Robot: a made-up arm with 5 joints. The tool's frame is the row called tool.
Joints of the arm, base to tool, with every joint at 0 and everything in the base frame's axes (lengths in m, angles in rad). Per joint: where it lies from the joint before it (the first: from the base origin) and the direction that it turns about. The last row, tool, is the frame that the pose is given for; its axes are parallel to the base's.
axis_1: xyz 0 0 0.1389 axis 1 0 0
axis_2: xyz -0.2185 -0.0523 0.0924 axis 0 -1 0
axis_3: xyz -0.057 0.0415 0.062 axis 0 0 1
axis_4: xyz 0.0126 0.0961 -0.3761 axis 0 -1 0
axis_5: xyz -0.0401 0.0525 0.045 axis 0 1 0
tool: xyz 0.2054 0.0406 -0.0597
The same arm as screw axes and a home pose.
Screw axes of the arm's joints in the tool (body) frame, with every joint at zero. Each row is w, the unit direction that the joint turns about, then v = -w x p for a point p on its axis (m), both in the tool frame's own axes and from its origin. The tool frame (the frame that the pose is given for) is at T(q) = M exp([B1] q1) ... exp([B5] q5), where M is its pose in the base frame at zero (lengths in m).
B1: w 1 0 0 v 0 0.2364 0.1784
B2: w 0 -1 0 v 0.3288 0 0.1209
B3: w 0 0 1 v -0.1892 0.1779 0
B4: w 0 -1 0 v 0.0147 0 0.1653
B5: w 0 1 0 v -0.0597 0 -0.2054
M =
1 0 0 -0.0976
0 1 0 0.1784
0 0 1 -0.0975
0 0 0 1

